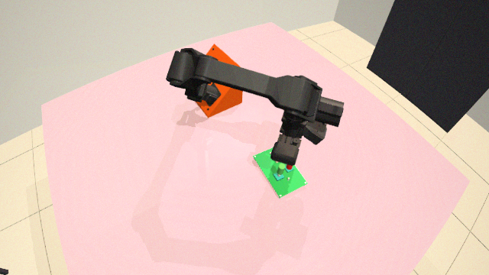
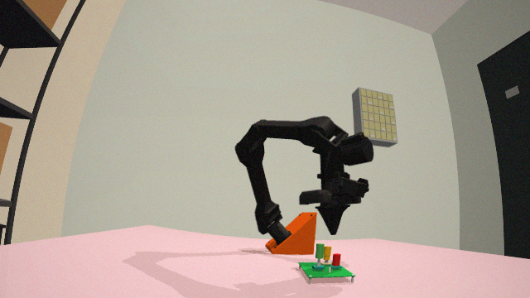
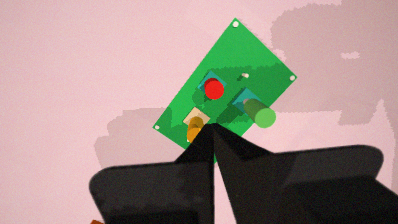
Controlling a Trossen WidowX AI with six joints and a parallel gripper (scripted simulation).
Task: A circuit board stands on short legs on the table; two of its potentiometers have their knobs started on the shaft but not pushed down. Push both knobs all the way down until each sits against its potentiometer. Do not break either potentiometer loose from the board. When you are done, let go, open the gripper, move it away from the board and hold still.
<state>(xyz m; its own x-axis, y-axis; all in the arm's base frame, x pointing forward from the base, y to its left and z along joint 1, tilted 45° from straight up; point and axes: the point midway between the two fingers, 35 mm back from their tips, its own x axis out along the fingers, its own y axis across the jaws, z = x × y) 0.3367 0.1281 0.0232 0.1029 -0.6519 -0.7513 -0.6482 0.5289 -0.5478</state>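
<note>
Right now my gripper tip is 3 cm short of the green knob, 4 cm to the left of it and 4 cm above it. Also, from my gripper tip: yellow knob: 2 cm behind, 5 cm below.
</note>
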